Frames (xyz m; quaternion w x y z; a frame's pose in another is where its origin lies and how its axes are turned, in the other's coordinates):
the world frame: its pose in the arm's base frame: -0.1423 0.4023 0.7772 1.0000 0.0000 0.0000 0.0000
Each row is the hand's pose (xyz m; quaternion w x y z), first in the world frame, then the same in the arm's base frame.
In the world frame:
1: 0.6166 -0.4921 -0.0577 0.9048 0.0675 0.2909 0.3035
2: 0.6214 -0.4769 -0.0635 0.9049 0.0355 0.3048 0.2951
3: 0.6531 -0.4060 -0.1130 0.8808 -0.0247 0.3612 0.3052
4: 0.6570 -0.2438 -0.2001 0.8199 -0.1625 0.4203 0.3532
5: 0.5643 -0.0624 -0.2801 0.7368 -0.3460 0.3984 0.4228
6: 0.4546 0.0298 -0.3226 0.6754 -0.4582 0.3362 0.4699
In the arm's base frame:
1: 0.4743 -0.0898 0.7195 0.9048 0.0675 0.2909 0.3035
2: 0.4791 -0.0746 0.7137 0.9049 0.0355 0.3048 0.2951
3: 0.5108 -0.0037 0.6642 0.8808 -0.0247 0.3612 0.3052
4: 0.5147 0.1585 0.5771 0.8199 -0.1625 0.4203 0.3532
5: 0.4220 0.3399 0.4971 0.7368 -0.3460 0.3984 0.4228
6: 0.3123 0.4321 0.4546 0.6754 -0.4582 0.3362 0.4699

